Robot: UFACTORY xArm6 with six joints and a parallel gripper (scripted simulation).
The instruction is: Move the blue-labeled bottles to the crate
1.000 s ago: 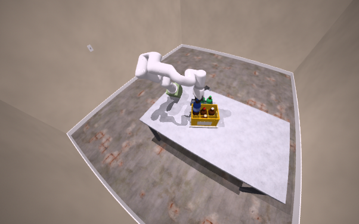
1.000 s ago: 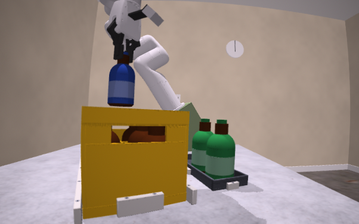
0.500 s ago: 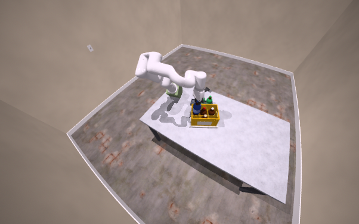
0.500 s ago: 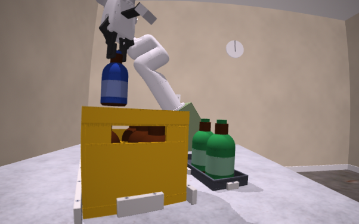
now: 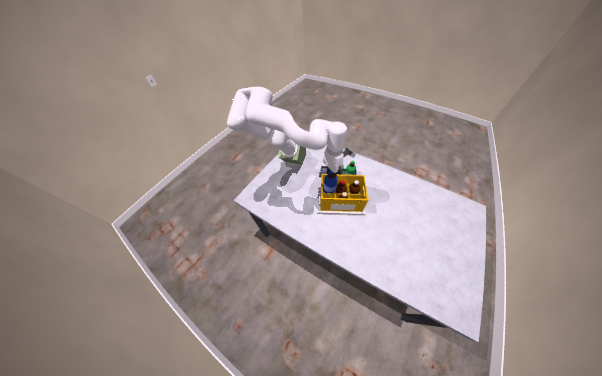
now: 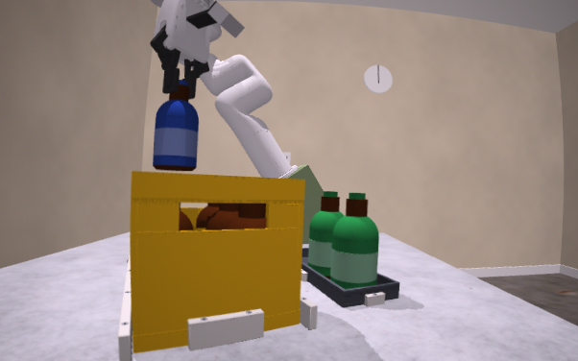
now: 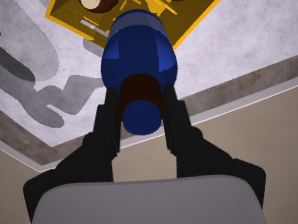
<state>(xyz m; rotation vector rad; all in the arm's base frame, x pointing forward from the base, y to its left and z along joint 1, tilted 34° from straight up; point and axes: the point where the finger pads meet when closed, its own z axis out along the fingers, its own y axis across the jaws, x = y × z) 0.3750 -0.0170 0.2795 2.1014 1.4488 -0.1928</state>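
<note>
Right now the blue-labeled bottle is 70 mm below my hand. From my hand the other things lie so: dark tray: 320 mm below, 280 mm to the left, 60 mm behind; then yellow crate: 250 mm below, 70 mm to the left, 60 mm ahead.
</note>
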